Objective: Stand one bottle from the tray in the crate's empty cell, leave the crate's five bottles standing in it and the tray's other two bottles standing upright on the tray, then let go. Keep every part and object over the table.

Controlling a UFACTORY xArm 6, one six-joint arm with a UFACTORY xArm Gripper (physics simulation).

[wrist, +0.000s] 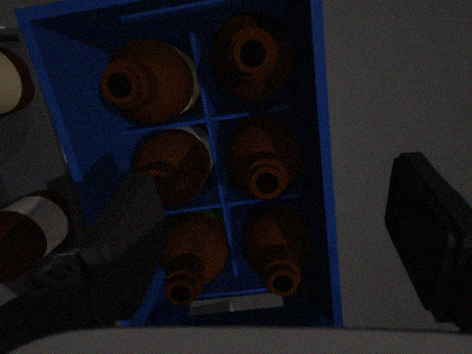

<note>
I see a cream-label bottle (150, 82) and a white-label bottle (179, 159).
</note>
